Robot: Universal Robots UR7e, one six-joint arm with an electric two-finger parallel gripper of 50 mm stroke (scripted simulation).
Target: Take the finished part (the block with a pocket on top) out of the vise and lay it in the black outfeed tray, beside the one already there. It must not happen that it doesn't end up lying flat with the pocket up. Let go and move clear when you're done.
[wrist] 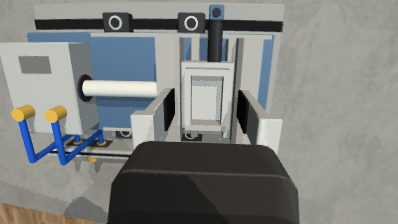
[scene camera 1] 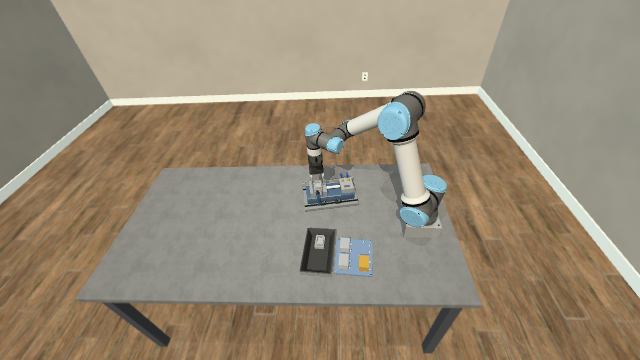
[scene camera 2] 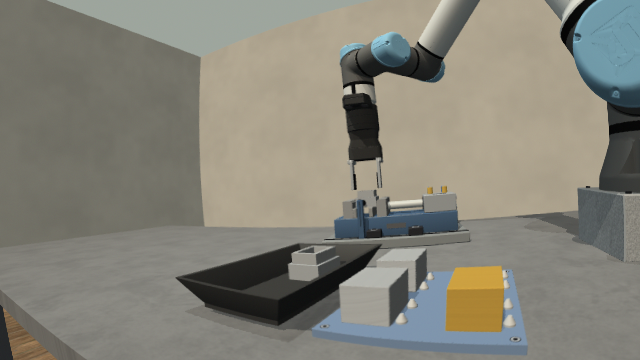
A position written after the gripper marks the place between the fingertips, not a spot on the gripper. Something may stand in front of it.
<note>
In view: the gripper (scene camera 2: 367,188), an orange block (scene camera 2: 475,295), a blue vise (scene camera 2: 447,220), a screw rod (wrist: 138,89) and a blue fixture plate (scene camera 1: 358,247).
The gripper also shows in the wrist view (wrist: 206,102). The blue vise is seen too in the wrist view (wrist: 112,58). The wrist view misses the orange block: it is out of frame.
</note>
